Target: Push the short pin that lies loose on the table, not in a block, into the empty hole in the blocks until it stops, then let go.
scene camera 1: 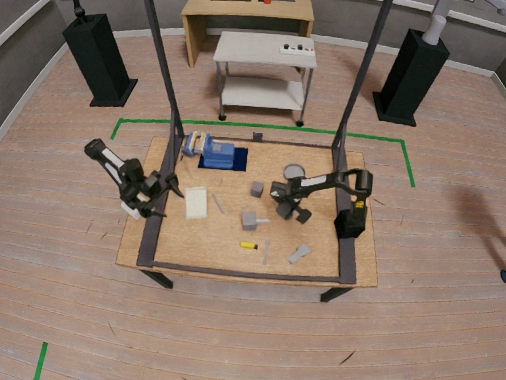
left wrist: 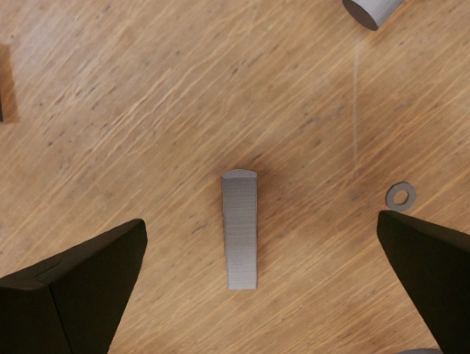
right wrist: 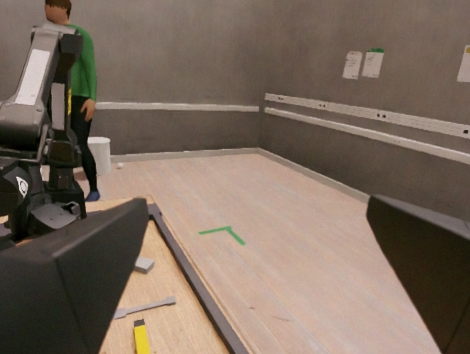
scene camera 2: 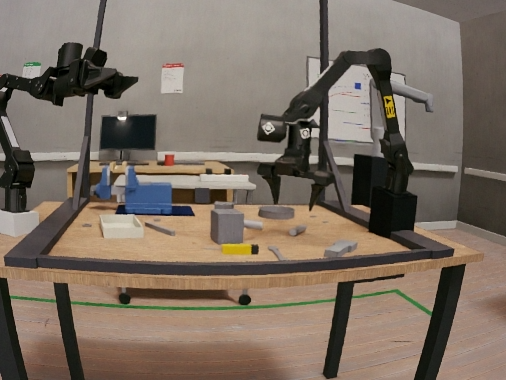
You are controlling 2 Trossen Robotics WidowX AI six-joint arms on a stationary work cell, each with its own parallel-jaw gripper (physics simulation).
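Places are measured from the left arm's base along level axes (x ahead, y left, z up), in centimetres.
Pixels of known places: left gripper, fingertip midpoint: (left wrist: 261,226) (scene camera 2: 292,208); right gripper, fingertip midpoint: (scene camera 1: 175,207) (right wrist: 259,207) (scene camera 2: 127,75); left arm's base, origin of the base link: (scene camera 1: 353,219) (right wrist: 60,186) (scene camera 2: 395,191); right arm's base, origin of the base link: (scene camera 1: 133,202) (scene camera 2: 15,211).
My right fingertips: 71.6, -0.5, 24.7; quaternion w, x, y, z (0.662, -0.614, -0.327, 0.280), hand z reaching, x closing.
For each thing: its top centre in the pictures, then the offset to it from my right fingertips, as dx, dy, dz.
- loose short grey pin, middle of its top: (left wrist: 241,237) (scene camera 2: 298,227) -46.8, -10.1, -35.3
- larger grey block, middle of its top: (scene camera 2: 227,211) (scene camera 1: 249,218) -26.0, -7.0, -29.8
- smaller grey block, middle of its top: (scene camera 2: 224,203) (scene camera 1: 257,186) -31.3, -23.4, -30.8
- cream tray, middle of its top: (scene camera 2: 119,220) (scene camera 1: 195,201) -1.6, -19.8, -34.2
- round dish, middle of its top: (scene camera 2: 276,208) (scene camera 1: 294,172) -51.7, -32.5, -34.5
- yellow-handled screwdriver, middle of its top: (right wrist: 142,347) (scene camera 2: 230,245) (scene camera 1: 244,244) -23.2, +3.1, -35.0
- washer, middle of its top: (left wrist: 401,197) -39.1, -17.2, -36.6
The loose short grey pin (scene camera 2: 297,230) (left wrist: 241,232) lies on the table. My open left gripper (scene camera 2: 294,205) (left wrist: 261,226) points down above it, a finger on each side in the left wrist view; the arm hides the pin in scene camera 1. A larger grey block (scene camera 1: 249,221) (scene camera 2: 227,226) has another pin (scene camera 1: 262,220) (scene camera 2: 253,225) (left wrist: 375,11) sticking out to the right. A smaller grey block (scene camera 1: 257,189) (scene camera 2: 223,205) stands behind it, partly hidden in scene camera 2. The empty hole does not show. My right gripper (scene camera 1: 175,206) (scene camera 2: 125,86) (right wrist: 259,207) is open and empty, high at the left.
A blue vise (scene camera 1: 218,154) (scene camera 2: 148,198) and cream tray (scene camera 1: 196,203) (scene camera 2: 121,226) are at the left. A round dish (scene camera 1: 294,172) (scene camera 2: 276,212) lies behind the pin. A yellow-handled screwdriver (scene camera 1: 248,245) (scene camera 2: 240,249) (right wrist: 141,337) lies in front. A washer (left wrist: 389,196) lies near one left finger.
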